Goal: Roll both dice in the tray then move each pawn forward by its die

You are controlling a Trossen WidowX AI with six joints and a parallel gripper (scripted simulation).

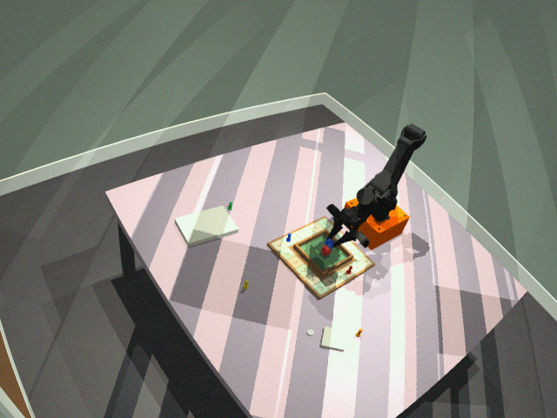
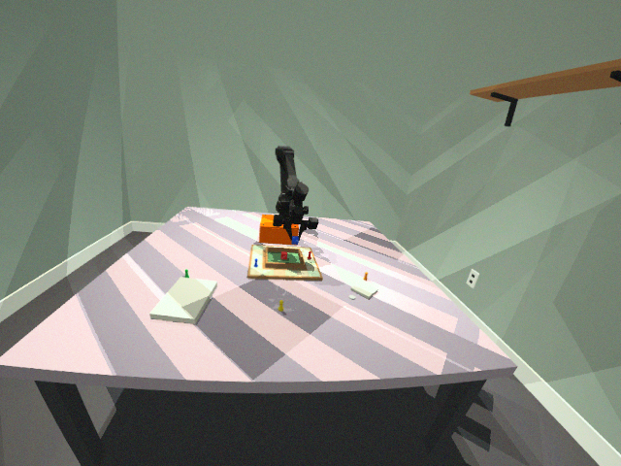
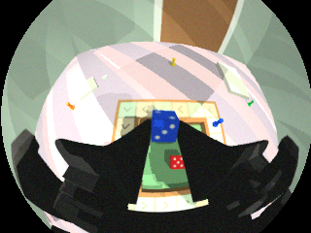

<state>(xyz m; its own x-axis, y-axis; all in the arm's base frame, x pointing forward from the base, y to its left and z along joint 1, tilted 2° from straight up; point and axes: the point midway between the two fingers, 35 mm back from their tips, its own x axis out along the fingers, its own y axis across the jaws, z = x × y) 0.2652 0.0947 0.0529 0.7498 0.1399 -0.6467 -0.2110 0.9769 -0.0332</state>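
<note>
Now: the red pawn 90 mm below my gripper tip, 80 mm behind it and 60 mm to the left of it. The rest, counted from my gripper tip: orange pawn: 310 mm to the left, 100 mm below, 20 mm ahead; then blue pawn: 140 mm to the right, 90 mm below, 70 mm ahead; then yellow pawn: 290 mm ahead, 100 mm below, 10 mm to the left.
</note>
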